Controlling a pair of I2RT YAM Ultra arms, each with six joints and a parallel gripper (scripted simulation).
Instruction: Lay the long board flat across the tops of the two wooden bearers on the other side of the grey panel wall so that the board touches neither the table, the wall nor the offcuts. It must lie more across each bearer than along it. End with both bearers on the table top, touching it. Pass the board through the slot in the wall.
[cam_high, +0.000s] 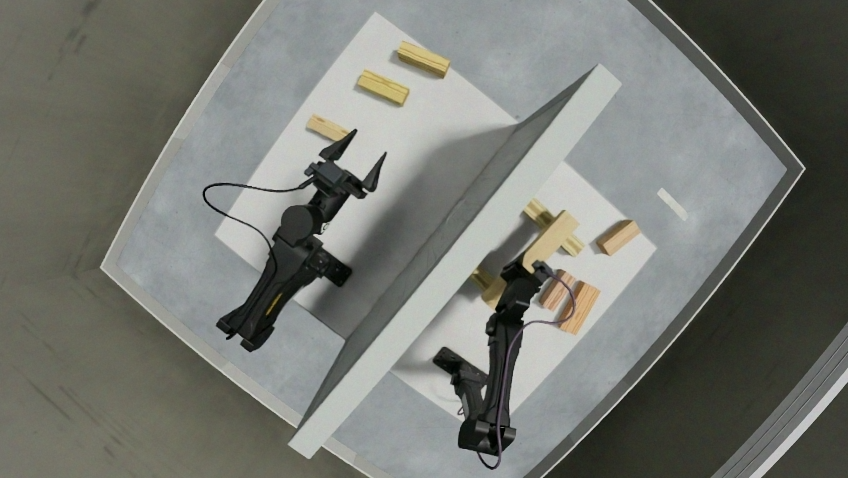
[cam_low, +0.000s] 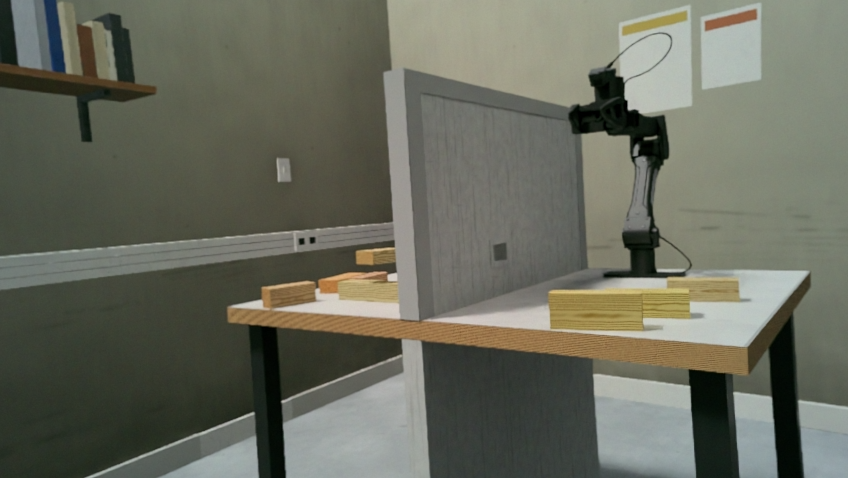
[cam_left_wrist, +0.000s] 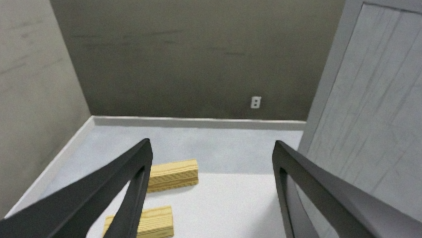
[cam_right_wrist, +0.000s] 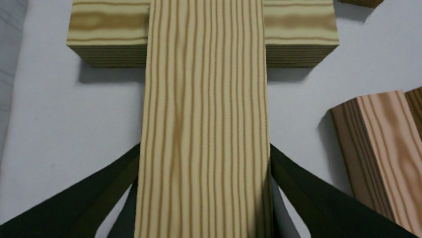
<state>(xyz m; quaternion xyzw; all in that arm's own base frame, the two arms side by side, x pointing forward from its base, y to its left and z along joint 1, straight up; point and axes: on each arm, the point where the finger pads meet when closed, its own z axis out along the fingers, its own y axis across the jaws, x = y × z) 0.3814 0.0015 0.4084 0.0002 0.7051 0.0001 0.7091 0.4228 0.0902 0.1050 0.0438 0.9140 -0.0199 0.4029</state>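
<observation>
My right gripper is now 130 mm short of the wooden bearer and 80 mm above it. Round my right hand: long board: right at my right hand; offcut: 240 mm ahead, 210 mm to the right, 80 mm below.
</observation>
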